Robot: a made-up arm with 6 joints.
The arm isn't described. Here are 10 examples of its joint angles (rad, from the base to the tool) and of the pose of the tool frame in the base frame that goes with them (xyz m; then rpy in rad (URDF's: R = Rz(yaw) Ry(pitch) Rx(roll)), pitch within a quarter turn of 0, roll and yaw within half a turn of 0).
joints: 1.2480 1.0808 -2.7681 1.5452 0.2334 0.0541
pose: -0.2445 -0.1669 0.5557 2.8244 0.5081 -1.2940
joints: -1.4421 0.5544 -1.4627 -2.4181 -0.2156 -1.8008
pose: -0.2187 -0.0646 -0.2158 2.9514 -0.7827 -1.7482
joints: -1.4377 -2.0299 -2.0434 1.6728 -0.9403 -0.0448
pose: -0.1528 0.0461 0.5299 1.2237 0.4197 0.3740
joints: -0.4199 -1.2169 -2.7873 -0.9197 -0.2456 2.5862
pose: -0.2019 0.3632 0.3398 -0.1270 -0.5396 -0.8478
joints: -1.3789 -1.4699 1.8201 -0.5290 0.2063 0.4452
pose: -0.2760 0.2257 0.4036 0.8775 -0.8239 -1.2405
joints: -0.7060 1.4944 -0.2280 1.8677 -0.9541 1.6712
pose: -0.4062 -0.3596 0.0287 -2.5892 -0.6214 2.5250
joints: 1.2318 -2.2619 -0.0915 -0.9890 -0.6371 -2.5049
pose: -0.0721 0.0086 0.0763 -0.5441 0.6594 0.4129
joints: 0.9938 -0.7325 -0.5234 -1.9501 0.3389 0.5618
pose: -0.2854 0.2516 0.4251 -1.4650 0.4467 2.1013
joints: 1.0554 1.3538 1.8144 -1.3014 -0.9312 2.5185
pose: -0.2484 -0.2798 0.6223 0.7909 0.9057 2.1222
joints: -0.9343 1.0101 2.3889 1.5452 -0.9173 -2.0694
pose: -0.3667 -0.2575 -0.0568 0.9272 -0.0488 1.5423
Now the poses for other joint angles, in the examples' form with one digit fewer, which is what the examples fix.
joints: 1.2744 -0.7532 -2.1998 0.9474 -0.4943 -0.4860
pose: -0.157 0.221 0.358 -2.469 -0.073 -2.975
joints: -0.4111 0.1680 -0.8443 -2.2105 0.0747 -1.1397
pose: -0.574 0.046 0.064 1.792 -0.026 -0.134
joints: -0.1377 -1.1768 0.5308 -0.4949 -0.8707 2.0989
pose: -0.121 0.261 0.384 -0.263 0.721 -2.120
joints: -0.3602 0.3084 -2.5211 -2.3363 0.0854 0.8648
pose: -0.624 0.096 0.145 -2.167 0.300 0.630
